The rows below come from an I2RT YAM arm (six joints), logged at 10 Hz.
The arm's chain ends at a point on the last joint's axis. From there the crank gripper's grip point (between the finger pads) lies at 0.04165 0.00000 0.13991 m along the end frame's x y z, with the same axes.
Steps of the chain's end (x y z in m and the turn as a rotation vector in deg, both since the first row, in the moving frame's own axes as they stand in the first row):
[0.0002 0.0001 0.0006 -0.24 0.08 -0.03]
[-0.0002 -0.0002 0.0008 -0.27 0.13 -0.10]
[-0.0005 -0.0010 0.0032 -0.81 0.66 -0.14]
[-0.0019 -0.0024 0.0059 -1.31 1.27 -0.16]
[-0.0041 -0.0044 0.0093 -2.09 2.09 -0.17]
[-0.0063 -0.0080 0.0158 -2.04 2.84 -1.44]
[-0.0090 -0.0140 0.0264 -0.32 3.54 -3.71]
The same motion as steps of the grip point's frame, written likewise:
[0.0004 0.0007 0.0005 -0.24 0.08 -0.03]
[0.0001 0.0004 0.0007 -0.27 0.13 -0.10]
[0.0011 0.0009 0.0027 -0.81 0.66 -0.14]
[0.0012 0.0007 0.0049 -1.31 1.27 -0.16]
[0.0010 0.0005 0.0076 -2.09 2.09 -0.17]
[0.0006 -0.0042 0.0135 -2.04 2.84 -1.44]
[-0.0005 -0.0162 0.0236 -0.32 3.54 -3.71]

